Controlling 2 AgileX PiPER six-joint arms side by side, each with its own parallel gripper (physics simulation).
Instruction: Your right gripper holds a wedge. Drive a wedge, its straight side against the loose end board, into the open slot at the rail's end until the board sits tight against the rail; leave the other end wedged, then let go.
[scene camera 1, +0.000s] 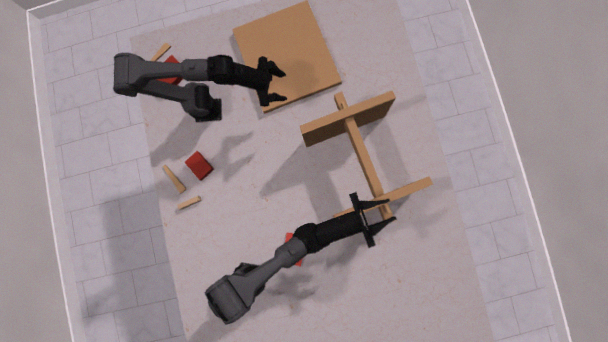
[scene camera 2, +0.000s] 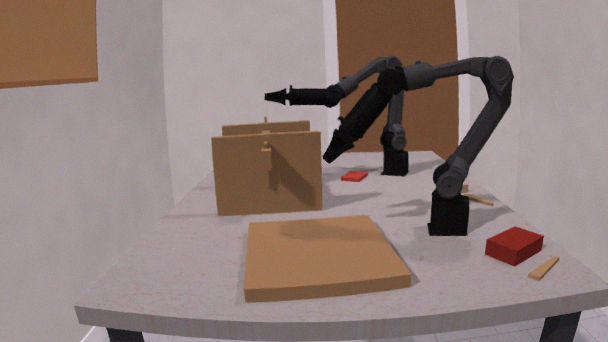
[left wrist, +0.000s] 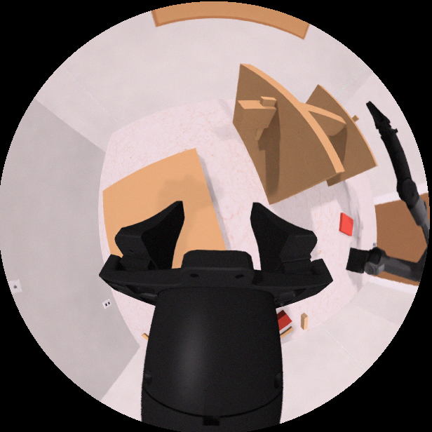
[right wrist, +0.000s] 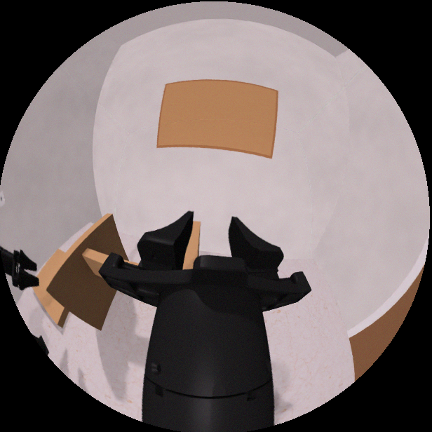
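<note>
My right gripper (scene camera 1: 391, 210) (scene camera 2: 266, 96) (left wrist: 369, 105) (right wrist: 211, 221) is open, level above the rail's lower end in scene camera 1. The loose end board (scene camera 1: 415, 187) (scene camera 2: 295, 126) (right wrist: 194, 245) stands upright across the rail (scene camera 1: 364, 155) (right wrist: 94, 261). A small wedge tip (scene camera 2: 265, 119) (left wrist: 355, 118) sticks up beside that board, below the fingers; the slot and any gap are hidden. The other end board (scene camera 1: 370, 107) (scene camera 2: 240, 175) (left wrist: 300, 150) has a wedge (left wrist: 268, 101) through the rail's projecting end. My left gripper (scene camera 1: 285, 86) (scene camera 2: 328, 159) (left wrist: 217, 209) is open and empty.
A thick square board (scene camera 1: 280, 45) (scene camera 2: 320, 240) lies below the left gripper. Red blocks (scene camera 1: 199, 165) (scene camera 2: 514, 245) and loose wooden pieces (scene camera 1: 174, 179) (scene camera 2: 544, 268) lie near the robot's side of the table. Another red block (scene camera 2: 354, 176) lies under the right arm.
</note>
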